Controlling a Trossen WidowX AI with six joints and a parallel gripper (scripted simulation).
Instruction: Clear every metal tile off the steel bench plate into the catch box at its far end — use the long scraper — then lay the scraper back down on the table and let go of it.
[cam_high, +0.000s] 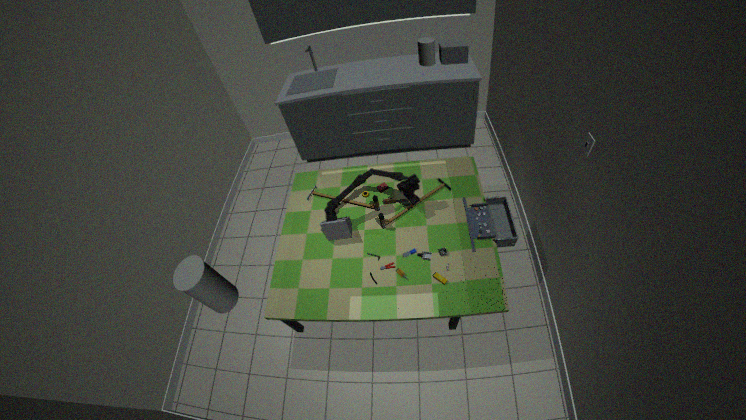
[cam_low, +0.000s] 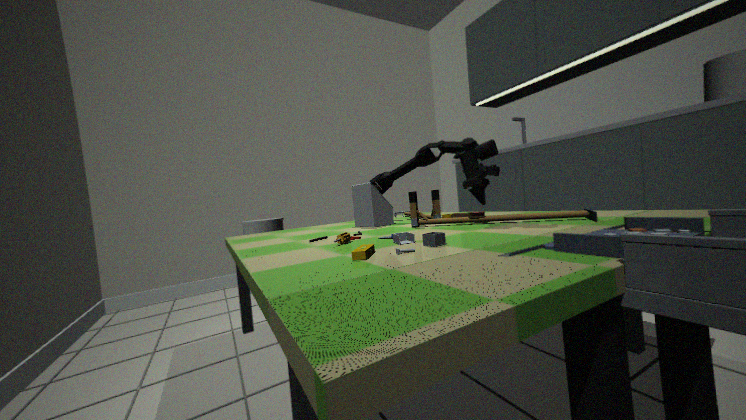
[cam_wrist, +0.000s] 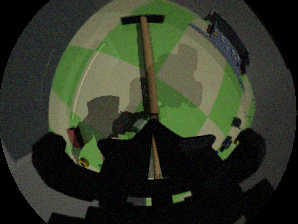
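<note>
Right now my gripper tip is 20 mm short of the long scraper and 10 mm above it. From my gripper tip the other things lie so: yellow ring 330 mm behind, 180 mm to the left, 60 mm below; blue piece 380 mm to the right, 80 mm behind, 70 mm below; red block 220 mm to the left, 200 mm behind, 60 mm below.
</note>
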